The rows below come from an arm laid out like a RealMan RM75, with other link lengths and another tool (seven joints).
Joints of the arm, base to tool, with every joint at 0 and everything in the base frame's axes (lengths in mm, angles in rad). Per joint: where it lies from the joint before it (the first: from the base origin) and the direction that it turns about. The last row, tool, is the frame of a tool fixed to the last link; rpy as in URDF.
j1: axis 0 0 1 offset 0 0 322.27
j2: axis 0 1 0 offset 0 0 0
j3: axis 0 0 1 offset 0 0 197.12
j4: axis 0 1 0 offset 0 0 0
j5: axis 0 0 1 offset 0 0 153.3
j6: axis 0 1 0 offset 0 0 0
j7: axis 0 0 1 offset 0 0 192.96
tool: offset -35 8 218 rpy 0.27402 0 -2.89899
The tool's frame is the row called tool.
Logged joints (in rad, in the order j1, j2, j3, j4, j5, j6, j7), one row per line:
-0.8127, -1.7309, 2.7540, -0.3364, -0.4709, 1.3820, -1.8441
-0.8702, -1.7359, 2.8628, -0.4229, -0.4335, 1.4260, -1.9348
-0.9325, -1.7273, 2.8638, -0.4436, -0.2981, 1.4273, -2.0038
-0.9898, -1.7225, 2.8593, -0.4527, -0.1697, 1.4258, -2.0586
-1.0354, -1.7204, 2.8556, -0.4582, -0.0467, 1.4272, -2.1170
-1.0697, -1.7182, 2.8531, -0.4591, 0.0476, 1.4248, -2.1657
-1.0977, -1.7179, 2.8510, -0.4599, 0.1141, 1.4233, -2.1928
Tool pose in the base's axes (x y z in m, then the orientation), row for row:
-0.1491, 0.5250, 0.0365, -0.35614, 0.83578, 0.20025, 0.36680
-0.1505, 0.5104, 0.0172, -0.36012, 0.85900, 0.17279, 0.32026
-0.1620, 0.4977, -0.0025, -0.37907, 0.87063, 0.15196, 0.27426
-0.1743, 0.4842, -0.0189, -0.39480, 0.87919, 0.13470, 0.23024
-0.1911, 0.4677, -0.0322, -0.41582, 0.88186, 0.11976, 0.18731
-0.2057, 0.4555, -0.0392, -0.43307, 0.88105, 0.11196, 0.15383
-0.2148, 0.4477, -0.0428, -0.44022, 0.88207, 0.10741, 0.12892
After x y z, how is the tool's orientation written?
As a quaternion, x y z w.
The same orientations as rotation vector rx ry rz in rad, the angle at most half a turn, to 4 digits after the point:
-0.9151, 2.1476, 0.5146
-0.9464, 2.2575, 0.4541
-1.0193, 2.3412, 0.4086
-1.0860, 2.4185, 0.3705
-1.1703, 2.4820, 0.3371
-1.2415, 2.5258, 0.3210
-1.2799, 2.5644, 0.3123

